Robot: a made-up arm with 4 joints.
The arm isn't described. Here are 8 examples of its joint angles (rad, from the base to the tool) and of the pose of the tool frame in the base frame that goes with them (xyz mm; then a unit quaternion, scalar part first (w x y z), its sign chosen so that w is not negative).
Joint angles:
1: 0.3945 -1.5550 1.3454 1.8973
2: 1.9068 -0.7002 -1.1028 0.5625
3: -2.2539 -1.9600 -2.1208 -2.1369
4: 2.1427 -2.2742 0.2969 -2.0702
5: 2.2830 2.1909 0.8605 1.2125
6: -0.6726 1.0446 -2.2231 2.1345
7: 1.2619 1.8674 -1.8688 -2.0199
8: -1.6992 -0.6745 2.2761 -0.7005
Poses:
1: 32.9 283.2 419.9 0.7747 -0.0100 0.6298 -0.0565
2: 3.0 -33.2 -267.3 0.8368 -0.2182 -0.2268 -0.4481
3: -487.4 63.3 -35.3 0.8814 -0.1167 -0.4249 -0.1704
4: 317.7 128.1 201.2 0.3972 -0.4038 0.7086 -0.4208
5: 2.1 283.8 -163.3 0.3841 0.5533 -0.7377 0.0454
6: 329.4 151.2 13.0 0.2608 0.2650 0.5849 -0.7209
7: 65.0 -287.7 229.6 0.3057 0.4784 0.5781 -0.5861
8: -593.0 120.2 155.4 0.8957 0.1846 0.1921 -0.3560
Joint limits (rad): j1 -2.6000..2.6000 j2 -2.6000..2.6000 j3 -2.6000..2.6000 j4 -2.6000..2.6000
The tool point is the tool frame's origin. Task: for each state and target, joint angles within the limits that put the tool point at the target. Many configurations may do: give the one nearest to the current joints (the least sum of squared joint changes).
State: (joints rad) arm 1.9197 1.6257 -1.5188 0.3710
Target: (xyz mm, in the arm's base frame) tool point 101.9 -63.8 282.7
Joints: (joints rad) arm 1.9638 2.1290 -1.0728 0.5552
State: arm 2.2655 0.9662 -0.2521 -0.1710
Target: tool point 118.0 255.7 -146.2
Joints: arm 1.8681 0.6959 0.1832 -0.3633
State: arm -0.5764 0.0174 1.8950 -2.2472
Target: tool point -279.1 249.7 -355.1
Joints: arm -0.3845 0.5138 1.1394 -2.2396
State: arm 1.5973 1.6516 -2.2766 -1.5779
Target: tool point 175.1 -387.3 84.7
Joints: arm 1.0040 1.9335 -2.4131 -1.5317
